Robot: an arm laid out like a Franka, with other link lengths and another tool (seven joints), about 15 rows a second.
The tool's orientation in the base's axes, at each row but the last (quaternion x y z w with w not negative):
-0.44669 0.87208 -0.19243 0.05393
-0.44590 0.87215 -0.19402 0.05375
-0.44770 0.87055 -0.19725 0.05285
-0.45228 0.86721 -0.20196 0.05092
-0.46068 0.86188 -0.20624 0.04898
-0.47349 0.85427 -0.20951 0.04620
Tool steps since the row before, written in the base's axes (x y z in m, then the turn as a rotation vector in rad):
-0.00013 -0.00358 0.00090 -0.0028 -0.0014 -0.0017
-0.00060 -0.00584 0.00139 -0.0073 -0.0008 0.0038
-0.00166 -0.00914 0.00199 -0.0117 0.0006 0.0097
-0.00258 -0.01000 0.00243 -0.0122 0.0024 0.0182
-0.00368 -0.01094 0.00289 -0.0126 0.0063 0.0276
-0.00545 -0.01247 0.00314 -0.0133 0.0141 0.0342
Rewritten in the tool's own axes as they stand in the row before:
0.00301 -0.00213 0.00017 0.0027 0.0020 0.0012
0.00513 -0.00316 0.00026 0.0053 0.0036 -0.0052
0.00847 -0.00428 0.00044 0.0073 0.0054 -0.0122
0.00979 -0.00409 0.00012 0.0069 0.0033 -0.0207
0.01131 -0.00368 -0.00024 0.0050 0.0018 -0.0305
0.01369 -0.00274 -0.00044 -0.0003 0.0033 -0.0392

